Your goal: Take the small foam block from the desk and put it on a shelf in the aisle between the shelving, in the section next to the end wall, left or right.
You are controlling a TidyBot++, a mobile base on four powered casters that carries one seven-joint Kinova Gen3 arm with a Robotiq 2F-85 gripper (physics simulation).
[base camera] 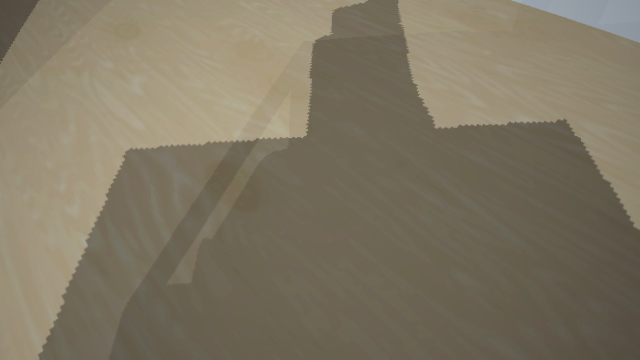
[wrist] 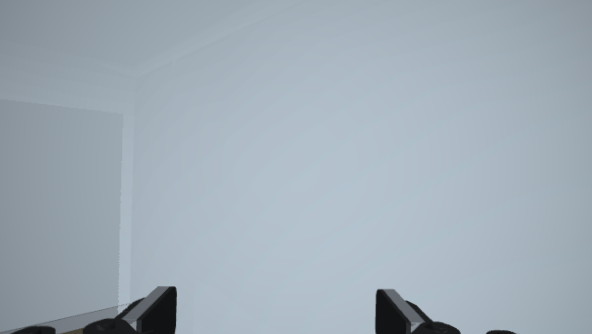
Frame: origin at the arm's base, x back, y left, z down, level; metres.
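Where they show: gripper, fingertip midpoint: (wrist: pixel 276 310).
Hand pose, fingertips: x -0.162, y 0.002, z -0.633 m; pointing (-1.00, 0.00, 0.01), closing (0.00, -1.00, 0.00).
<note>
After its pixels a point has its place.
My gripper (wrist: pixel 276 310) @(x -0.161, y 0.002, z -0.633 m) is open, its two dark fingertips wide apart at the bottom of the wrist view, with a pale blue-grey wall behind the gap. No object shows between the fingers. The foam block, the desk and the shelving cannot be made out in either view.
The wood-patterned floor (base camera: pixel 475 65) @(x -0.643, y -0.245, z 0.397 m) fills most of the base camera view, with a large dark shadow across it. A pale wall (base camera: pixel 600 12) @(x -0.752, y -0.504, z 0.368 m) (wrist: pixel 325 175) @(x -1.176, y -0.144, z -0.673 m) shows at the base view's top right. In the wrist view, the walls meet in a corner on the left.
</note>
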